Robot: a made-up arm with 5 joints. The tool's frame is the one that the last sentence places.
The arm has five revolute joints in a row. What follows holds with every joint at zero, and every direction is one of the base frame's. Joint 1 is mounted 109.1 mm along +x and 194.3 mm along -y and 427.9 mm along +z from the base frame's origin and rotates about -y. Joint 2 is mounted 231.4 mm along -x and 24.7 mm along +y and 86.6 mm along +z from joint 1 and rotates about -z. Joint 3 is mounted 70.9 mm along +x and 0.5 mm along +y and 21.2 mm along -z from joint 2 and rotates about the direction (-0.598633, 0.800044, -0.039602). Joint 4 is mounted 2.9 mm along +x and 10 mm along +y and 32.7 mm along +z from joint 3 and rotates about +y. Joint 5 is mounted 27.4 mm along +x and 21.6 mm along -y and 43.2 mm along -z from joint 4 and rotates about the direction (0.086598, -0.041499, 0.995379). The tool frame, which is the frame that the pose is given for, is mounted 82.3 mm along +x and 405.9 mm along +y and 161.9 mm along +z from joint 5; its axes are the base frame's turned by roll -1.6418, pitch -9.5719 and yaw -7.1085 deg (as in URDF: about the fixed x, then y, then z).
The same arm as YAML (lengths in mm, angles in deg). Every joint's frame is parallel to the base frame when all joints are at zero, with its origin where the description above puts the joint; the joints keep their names.
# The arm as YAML. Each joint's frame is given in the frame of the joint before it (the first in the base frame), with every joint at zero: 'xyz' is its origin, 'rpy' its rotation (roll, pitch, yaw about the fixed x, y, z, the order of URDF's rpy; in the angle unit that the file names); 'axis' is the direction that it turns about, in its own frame. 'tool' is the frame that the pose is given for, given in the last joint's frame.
units:
  length: mm
  angle: deg
joints:
  - name: joint 1
    type: revolute
    origin:
      xyz: [109.1, -194.3, 427.9]
      rpy: [0.0, 0.0, 0.0]
    axis: [0.0, -1.0, 0.0]
  - name: joint 2
    type: revolute
    origin:
      xyz: [-231.4, 24.7, 86.6]
      rpy: [0.0, 0.0, 0.0]
    axis: [0.0, 0.0, -1.0]
  - name: joint 3
    type: revolute
    origin:
      xyz: [70.9, 0.5, -21.2]
      rpy: [0.0, 0.0, 0.0]
    axis: [-0.598633, 0.800044, -0.039602]
  - name: joint 4
    type: revolute
    origin:
      xyz: [2.9, 10.0, 32.7]
      rpy: [0.0, 0.0, 0.0]
    axis: [0.0, 1.0, 0.0]
  - name: joint 5
    type: revolute
    origin:
      xyz: [27.4, -21.6, -43.2]
      rpy: [0.0, 0.0, 0.0]
    axis: [0.086598, -0.041499, 0.995379]
tool:
  origin:
    xyz: [82.3, 405.9, 161.9]
    rpy: [-1.64, -9.57, -7.11]

